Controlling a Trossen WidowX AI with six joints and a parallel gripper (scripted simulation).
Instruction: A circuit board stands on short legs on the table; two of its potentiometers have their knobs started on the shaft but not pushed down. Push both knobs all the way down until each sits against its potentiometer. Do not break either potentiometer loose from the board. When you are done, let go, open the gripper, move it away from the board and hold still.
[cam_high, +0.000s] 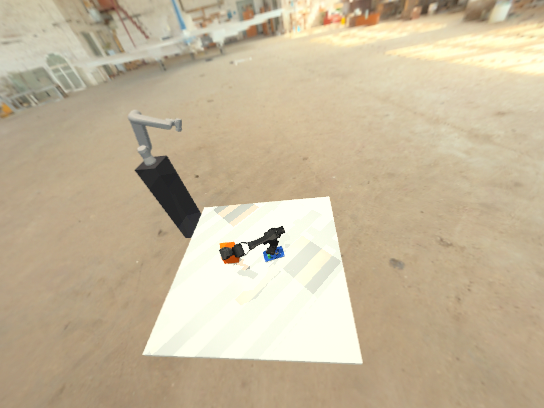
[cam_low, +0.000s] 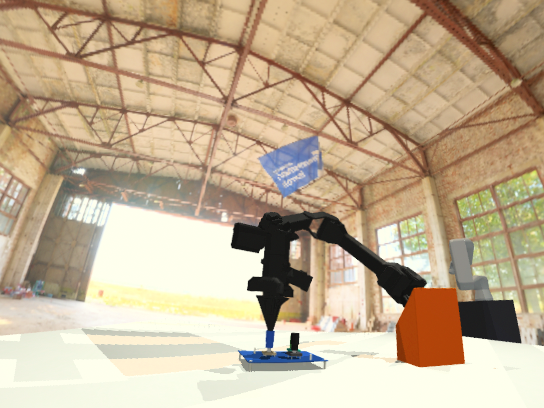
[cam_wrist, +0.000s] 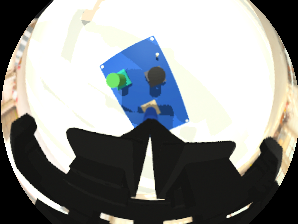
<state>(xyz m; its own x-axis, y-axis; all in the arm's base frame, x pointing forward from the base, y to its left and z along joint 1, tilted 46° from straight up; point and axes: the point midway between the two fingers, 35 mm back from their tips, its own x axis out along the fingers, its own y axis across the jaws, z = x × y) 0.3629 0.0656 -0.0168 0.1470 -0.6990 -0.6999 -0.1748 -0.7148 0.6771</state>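
Now: gripper tip 2 cm above the blue knob. Also, from my gripper tip: black knob: 5 cm behind, 2 cm below, 1 cm to the left.
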